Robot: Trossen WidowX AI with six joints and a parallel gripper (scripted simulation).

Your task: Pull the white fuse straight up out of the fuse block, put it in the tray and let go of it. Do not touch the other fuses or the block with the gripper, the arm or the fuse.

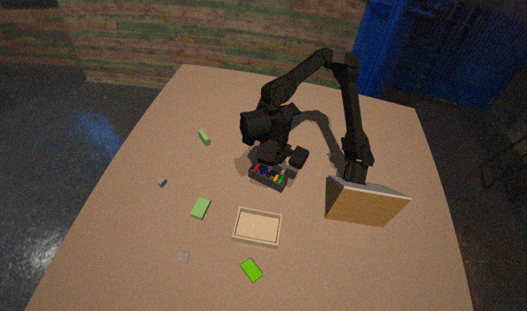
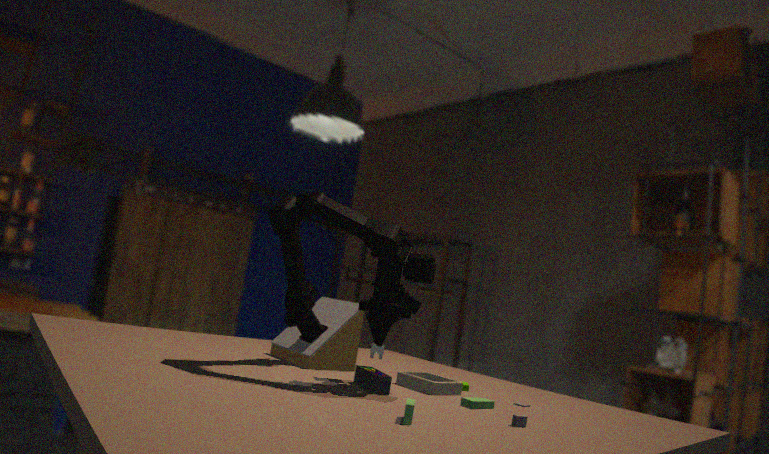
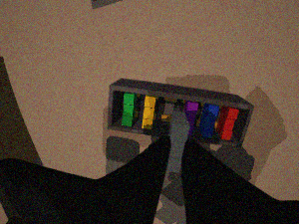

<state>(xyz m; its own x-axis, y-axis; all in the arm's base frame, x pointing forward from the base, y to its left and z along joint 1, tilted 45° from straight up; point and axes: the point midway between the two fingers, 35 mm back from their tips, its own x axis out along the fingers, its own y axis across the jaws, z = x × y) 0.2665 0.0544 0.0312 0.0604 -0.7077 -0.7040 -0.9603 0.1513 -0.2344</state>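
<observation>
Right now the shallow tray is 18 cm to the left of my gripper tip and 9 cm below it. From my gripper tip the other things lie so: white fuse: 1 cm below.
</observation>
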